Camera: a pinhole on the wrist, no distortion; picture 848 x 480 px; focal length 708.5 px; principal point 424.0 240.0 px. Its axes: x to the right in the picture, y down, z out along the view. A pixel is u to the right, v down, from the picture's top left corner.
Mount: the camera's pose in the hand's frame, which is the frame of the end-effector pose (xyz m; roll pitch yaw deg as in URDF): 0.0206 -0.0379 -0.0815 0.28 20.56 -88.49
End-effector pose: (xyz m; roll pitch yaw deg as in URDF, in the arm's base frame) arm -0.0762 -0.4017 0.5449 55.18 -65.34 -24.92
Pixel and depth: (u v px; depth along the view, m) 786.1 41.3 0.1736
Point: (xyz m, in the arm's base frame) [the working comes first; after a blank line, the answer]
In the camera's frame: 0.0887 -0.0487 0.1736

-0.0464 -0.5758 0.4712
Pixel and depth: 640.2 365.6 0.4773
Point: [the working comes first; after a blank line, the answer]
In the camera's frame: 0.1456 0.0846 0.4773

-0.1430 -0.8694 0.6042
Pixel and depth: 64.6 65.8 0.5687
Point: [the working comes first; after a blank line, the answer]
In the camera's frame: -0.2885 -0.1398 0.5687

-0.5861 -0.6459 0.5737
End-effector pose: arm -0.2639 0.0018 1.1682 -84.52 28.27 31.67
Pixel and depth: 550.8 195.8 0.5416
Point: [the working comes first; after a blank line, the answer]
In the camera's frame: 0.0969 -0.0338 0.5416

-0.3154 0.3919 1.4854
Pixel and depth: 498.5 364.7 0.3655
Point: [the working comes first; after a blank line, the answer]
In the camera's frame: 0.0384 0.0643 0.3655

-0.2276 0.2912 1.3235
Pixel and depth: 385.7 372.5 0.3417
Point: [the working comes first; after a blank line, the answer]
In the camera's frame: -0.0185 0.0639 0.3417

-0.2557 0.2780 1.2702
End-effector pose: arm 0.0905 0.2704 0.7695 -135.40 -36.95 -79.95
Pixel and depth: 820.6 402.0 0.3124
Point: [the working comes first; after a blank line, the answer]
In the camera's frame: 0.1749 0.0714 0.3124

0.4132 0.3158 0.9166
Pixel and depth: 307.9 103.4 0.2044
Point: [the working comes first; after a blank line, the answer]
In the camera's frame: -0.0335 -0.0394 0.2044

0.2307 0.2916 0.7336
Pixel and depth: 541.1 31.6 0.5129
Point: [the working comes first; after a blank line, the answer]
In the camera's frame: 0.0848 -0.1509 0.5129

0.5440 0.4219 0.6532
